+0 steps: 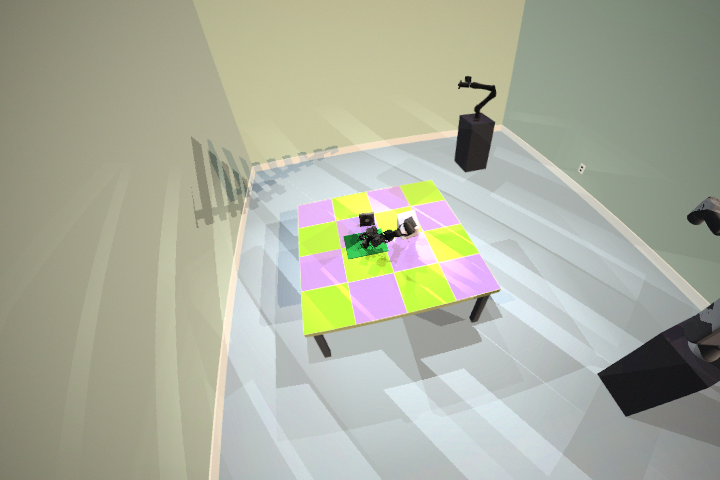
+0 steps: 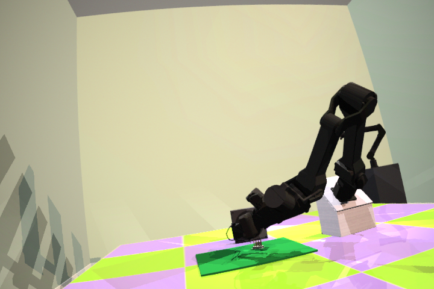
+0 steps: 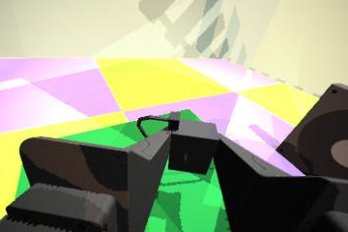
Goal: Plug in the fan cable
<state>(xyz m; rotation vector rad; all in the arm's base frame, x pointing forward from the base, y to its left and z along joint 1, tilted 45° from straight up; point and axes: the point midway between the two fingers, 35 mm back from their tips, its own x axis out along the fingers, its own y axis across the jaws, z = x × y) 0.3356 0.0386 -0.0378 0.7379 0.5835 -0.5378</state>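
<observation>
The green board is 9 cm below my gripper tip, 3 cm behind it and 1 cm to the left of it. The rest, counted from my gripper tip: fan (18 cm to the right, 9 cm behind, 2 cm below); black fan plug (1 cm below); four-pin header (8 cm below, 7 cm behind, 3 cm to the right).
</observation>
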